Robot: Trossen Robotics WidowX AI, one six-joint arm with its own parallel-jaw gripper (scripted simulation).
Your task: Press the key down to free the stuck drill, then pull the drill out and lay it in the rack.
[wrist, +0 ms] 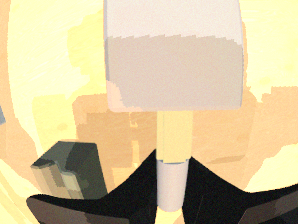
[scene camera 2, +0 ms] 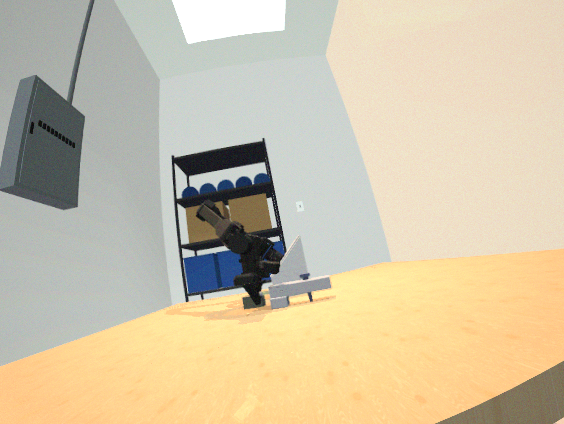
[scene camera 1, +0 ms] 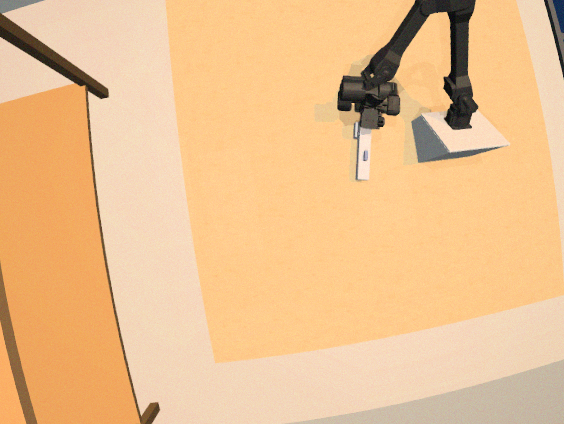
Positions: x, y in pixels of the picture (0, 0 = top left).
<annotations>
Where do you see a dark box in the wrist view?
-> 70, 170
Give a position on a drill shank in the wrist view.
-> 174, 139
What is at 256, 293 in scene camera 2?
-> My gripper.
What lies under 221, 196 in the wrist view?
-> My gripper.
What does my gripper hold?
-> A drill shank.
</annotations>
